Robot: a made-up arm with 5 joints. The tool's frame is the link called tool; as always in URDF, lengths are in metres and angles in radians.
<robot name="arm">
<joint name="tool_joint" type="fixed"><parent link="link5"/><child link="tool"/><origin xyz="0.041 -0.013 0.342" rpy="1.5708 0 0"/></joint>
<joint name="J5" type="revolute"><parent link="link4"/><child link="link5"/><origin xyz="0.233 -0.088 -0.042" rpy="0 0 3.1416"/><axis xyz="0 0 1"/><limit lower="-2.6" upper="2.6"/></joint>
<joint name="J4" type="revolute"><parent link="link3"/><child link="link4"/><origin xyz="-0.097 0.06 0.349" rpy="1.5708 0 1.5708"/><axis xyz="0 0 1"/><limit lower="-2.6" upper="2.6"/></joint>
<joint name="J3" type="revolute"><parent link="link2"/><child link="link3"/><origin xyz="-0.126 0.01 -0.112" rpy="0 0 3.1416"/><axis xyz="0 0 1"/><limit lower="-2.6" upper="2.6"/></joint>
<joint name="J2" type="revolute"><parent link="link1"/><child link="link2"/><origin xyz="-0.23 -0.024 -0.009" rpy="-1.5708 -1.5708 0"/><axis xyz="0 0 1"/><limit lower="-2.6" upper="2.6"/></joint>
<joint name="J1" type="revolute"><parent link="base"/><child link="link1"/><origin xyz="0 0 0.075" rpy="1.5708 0 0"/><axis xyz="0 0 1"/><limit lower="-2.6" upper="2.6"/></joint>
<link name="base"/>
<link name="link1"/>
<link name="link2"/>
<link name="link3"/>
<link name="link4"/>
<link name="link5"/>
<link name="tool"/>
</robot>
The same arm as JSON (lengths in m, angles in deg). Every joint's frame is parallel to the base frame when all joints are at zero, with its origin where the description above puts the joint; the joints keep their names.
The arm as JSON. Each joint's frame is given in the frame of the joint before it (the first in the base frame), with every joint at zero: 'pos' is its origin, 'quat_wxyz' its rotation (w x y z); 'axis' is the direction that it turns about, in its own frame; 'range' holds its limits. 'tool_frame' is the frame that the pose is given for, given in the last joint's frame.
{"length_unit": "m", "angle_unit": "deg", "joints": [{"joint": "J1", "pos": [0.0, 0.0, 0.075], "quat_wxyz": [1.0, 0.0, 0.0, 0.0], "axis": [0.0, -1.0, 0.0], "range": [-148.97, 148.97]}, {"joint": "J2", "pos": [-0.23, 0.009, -0.024], "quat_wxyz": [1.0, 0.0, 0.0, 0.0], "axis": [0.0, 0.0, 1.0], "range": [-148.97, 148.97]}, {"joint": "J3", "pos": [0.01, 0.126, -0.112], "quat_wxyz": [1.0, 0.0, 0.0, 0.0], "axis": [0.0, 0.0, 1.0], "range": [-148.97, 148.97]}, {"joint": "J4", "pos": [-0.06, -0.097, 0.349], "quat_wxyz": [1.0, 0.0, 0.0, 0.0], "axis": [0.0, 1.0, 0.0], "range": [-148.97, 148.97]}, {"joint": "J5", "pos": [-0.233, -0.042, -0.088], "quat_wxyz": [1.0, 0.0, 0.0, 0.0], "axis": [0.0, 1.0, 0.0], "range": [-148.97, 148.97]}], "tool_frame": {"pos": [0.041, 0.342, 0.013], "quat_wxyz": [1.0, 0.000002, 0.000006, 0.000004]}}
